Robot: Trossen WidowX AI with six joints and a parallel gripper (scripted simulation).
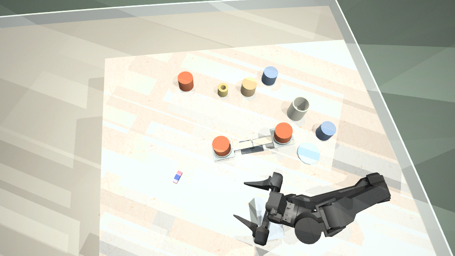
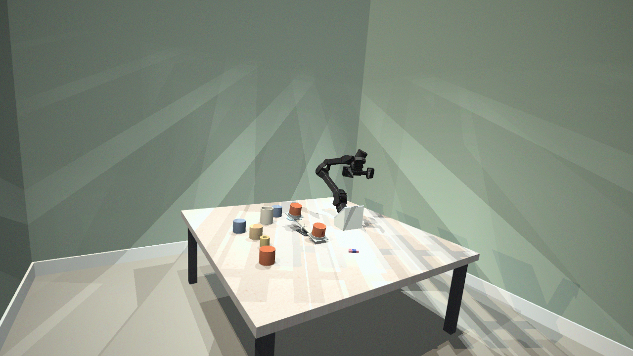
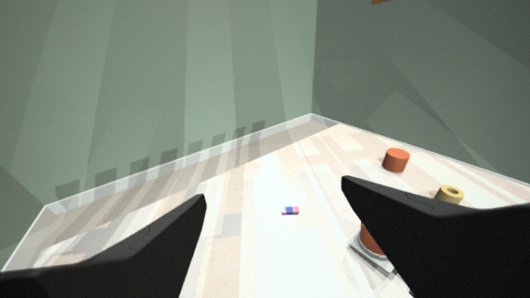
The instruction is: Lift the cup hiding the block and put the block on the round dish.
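My gripper tip is 26 cm short of the small teal block, 1 cm to the left of it and 30 cm above it. The rest, counted from my gripper tip: yellow ring (55 cm ahead, 6 cm to the right, 32 cm below); then blue eraser (17 cm ahead, 19 cm to the left, 34 cm below); then pale blue round dish (20 cm ahead, 39 cm to the right, 34 cm below).
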